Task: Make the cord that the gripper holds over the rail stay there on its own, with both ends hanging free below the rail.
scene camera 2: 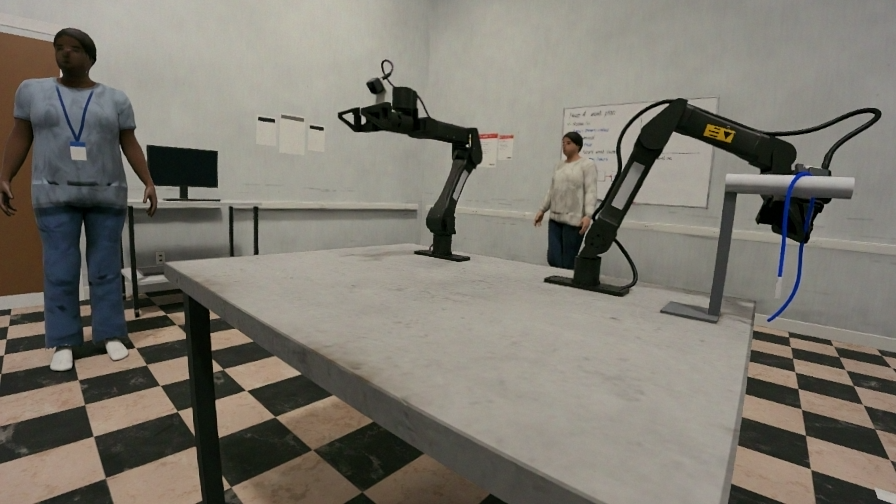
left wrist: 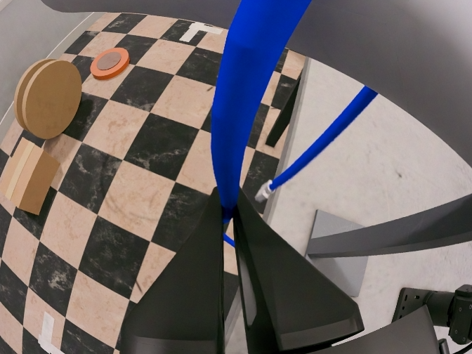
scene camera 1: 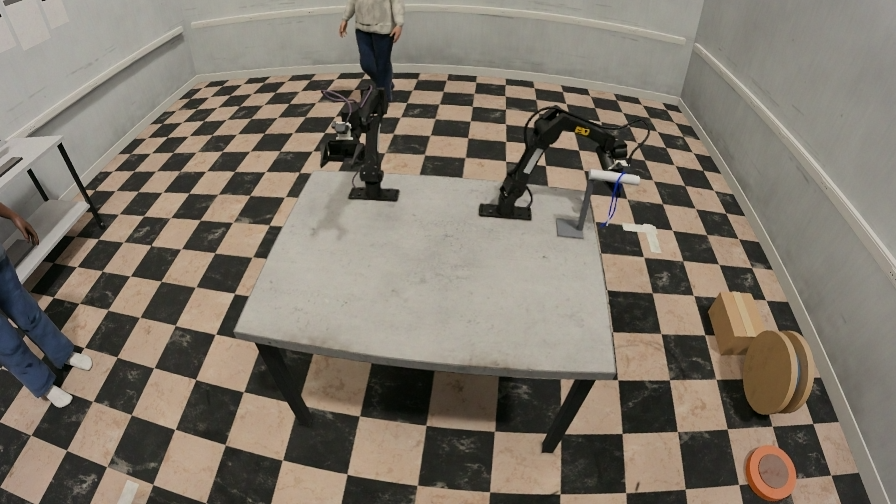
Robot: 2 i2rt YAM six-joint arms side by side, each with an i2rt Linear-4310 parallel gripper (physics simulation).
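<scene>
The white rail [scene camera 1: 598,176] [scene camera 2: 758,183] [left wrist: 425,75] sits on a grey post and reaches past the table's right edge. The blue cord [scene camera 1: 612,208] [scene camera 2: 784,231] [left wrist: 237,100] lies over the rail. One length with a pale tip hangs free on the near side. The other length runs down the far side into my left gripper [scene camera 2: 804,238] [left wrist: 228,212], which is shut on it below the rail; its end hangs on beneath the fingertips. In scene camera 1 the left fingertips are partly hidden. My right gripper [scene camera 1: 340,161] [scene camera 2: 349,119] is open and empty, far from the rail.
The post [scene camera 1: 584,206] [scene camera 2: 723,250] [left wrist: 400,240] rises from a flat base [scene camera 1: 568,230] [scene camera 2: 686,310] [left wrist: 327,225] near the right edge of the table [scene camera 1: 432,282] [scene camera 2: 438,325] [left wrist: 380,150]. Two people stand away from the table. A cardboard box [scene camera 1: 736,322] [left wrist: 32,175] is on the floor at the right.
</scene>
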